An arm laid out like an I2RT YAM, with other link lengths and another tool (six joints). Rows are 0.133 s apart.
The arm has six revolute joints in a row. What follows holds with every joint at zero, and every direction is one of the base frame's.
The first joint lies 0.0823 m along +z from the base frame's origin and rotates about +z.
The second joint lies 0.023 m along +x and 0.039 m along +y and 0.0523 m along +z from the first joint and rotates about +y.
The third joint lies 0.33 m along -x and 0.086 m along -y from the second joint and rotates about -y.
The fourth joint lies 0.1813 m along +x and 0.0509 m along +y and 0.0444 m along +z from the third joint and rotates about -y.
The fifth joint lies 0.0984 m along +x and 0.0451 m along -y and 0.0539 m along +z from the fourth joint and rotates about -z.
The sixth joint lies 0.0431 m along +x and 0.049 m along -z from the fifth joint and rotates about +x.
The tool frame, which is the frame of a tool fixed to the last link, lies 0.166 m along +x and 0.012 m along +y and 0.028 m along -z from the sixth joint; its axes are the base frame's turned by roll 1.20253, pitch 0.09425 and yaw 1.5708 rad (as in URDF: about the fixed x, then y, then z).
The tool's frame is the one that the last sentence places.
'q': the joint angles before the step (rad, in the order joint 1, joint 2, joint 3, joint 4, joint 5, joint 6). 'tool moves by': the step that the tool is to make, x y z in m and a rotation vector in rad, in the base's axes. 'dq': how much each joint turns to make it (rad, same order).
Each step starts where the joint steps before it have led.
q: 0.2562 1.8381 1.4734 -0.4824 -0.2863 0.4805
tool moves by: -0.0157 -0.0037 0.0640 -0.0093 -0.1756 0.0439
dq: 0.0090 -0.1521 -0.0081 0.0052 0.0128 -0.0657
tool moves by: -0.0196 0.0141 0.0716 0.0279 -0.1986 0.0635
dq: 0.0436 -0.1349 0.0078 0.0457 0.0002 -0.0369
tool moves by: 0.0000 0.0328 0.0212 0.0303 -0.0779 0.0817
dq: 0.0591 0.0082 0.0079 0.0815 -0.0214 -0.0081
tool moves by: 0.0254 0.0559 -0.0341 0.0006 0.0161 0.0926
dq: 0.0786 0.1504 0.0009 0.1351 -0.0156 0.0004
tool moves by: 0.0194 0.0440 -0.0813 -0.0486 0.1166 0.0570
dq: 0.0541 0.1951 -0.0003 0.0719 -0.0074 0.0076
